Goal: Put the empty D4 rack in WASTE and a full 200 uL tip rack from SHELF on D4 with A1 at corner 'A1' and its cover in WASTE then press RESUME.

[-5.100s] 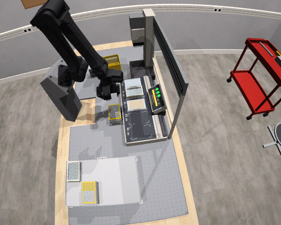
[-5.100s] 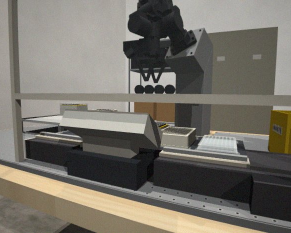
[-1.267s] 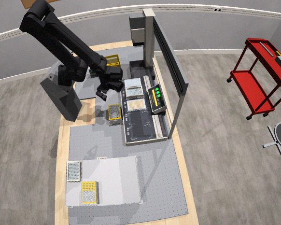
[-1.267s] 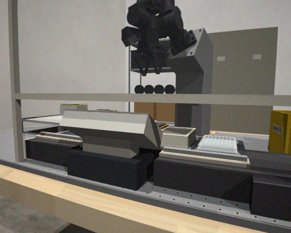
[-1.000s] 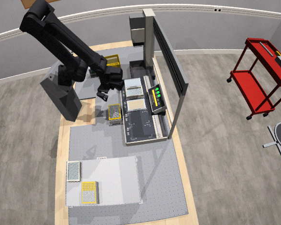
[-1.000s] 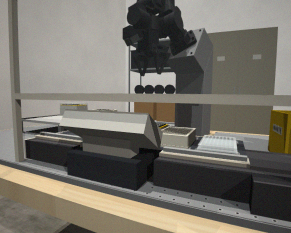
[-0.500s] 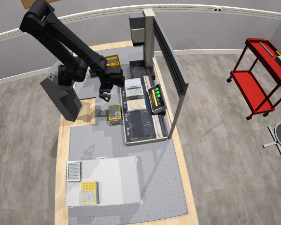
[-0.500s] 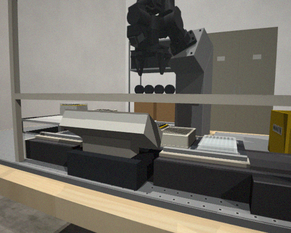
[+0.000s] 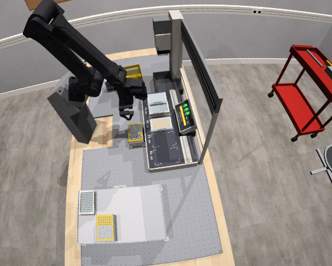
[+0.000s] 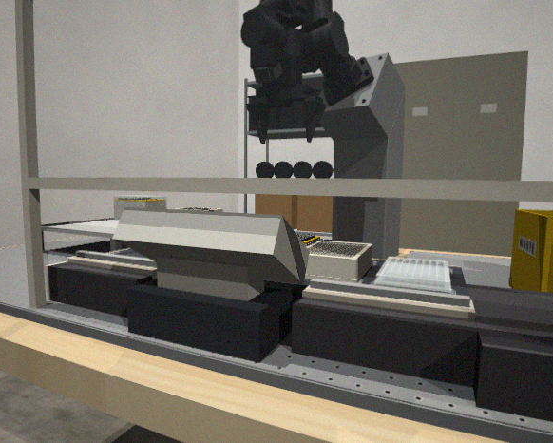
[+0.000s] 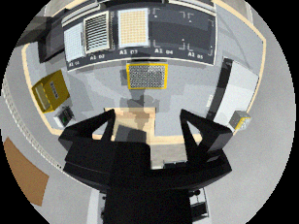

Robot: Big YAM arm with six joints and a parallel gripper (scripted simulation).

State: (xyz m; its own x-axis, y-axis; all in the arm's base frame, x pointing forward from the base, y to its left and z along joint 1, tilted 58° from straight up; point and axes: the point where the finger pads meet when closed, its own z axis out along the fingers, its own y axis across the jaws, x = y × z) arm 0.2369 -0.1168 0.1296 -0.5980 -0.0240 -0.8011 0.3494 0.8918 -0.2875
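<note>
Now: the black spare nest 25 cm below my hand. From my hand the other things lie so: reservoir: 21 cm ahead, 5 cm to the left, 20 cm below; then tan plate: 16 cm ahead, 5 cm to the right, 20 cm below; then clear plate: 27 cm ahead, 14 cm to the left, 20 cm below.
</note>
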